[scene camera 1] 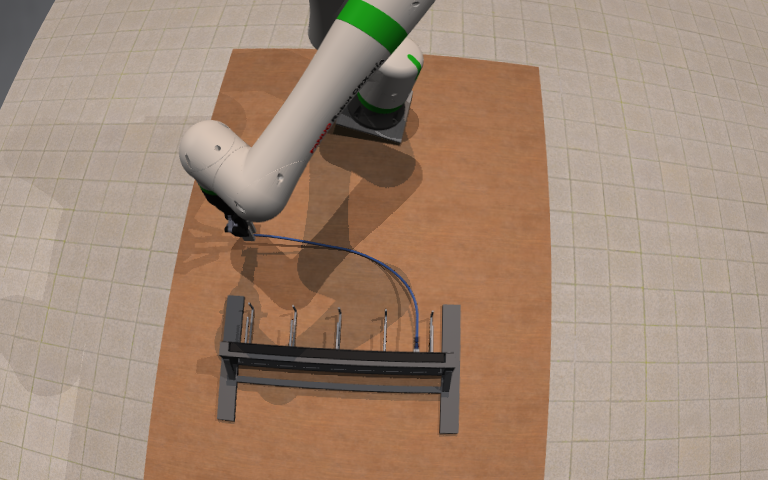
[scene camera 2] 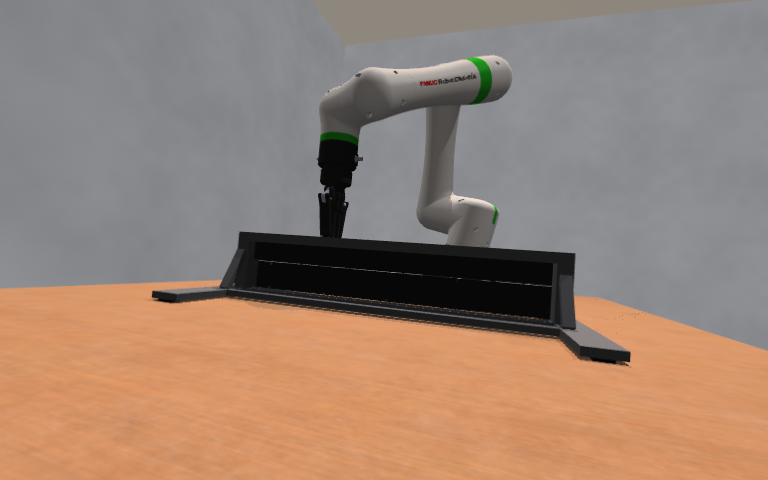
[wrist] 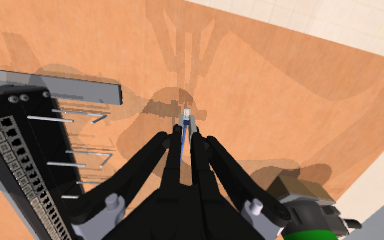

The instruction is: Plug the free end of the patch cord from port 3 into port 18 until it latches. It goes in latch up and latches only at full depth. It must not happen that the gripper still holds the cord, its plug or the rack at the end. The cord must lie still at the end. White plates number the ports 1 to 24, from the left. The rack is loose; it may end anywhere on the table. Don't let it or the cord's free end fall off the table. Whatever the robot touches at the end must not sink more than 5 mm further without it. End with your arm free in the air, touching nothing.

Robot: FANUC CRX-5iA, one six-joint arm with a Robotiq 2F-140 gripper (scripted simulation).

Labels:
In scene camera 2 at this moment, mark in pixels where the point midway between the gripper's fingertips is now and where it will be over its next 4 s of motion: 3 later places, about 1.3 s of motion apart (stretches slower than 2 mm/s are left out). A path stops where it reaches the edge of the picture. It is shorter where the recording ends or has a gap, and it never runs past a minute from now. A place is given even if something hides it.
My gripper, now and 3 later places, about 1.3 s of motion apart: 328, 267; 330, 259; 341, 249; 352, 239

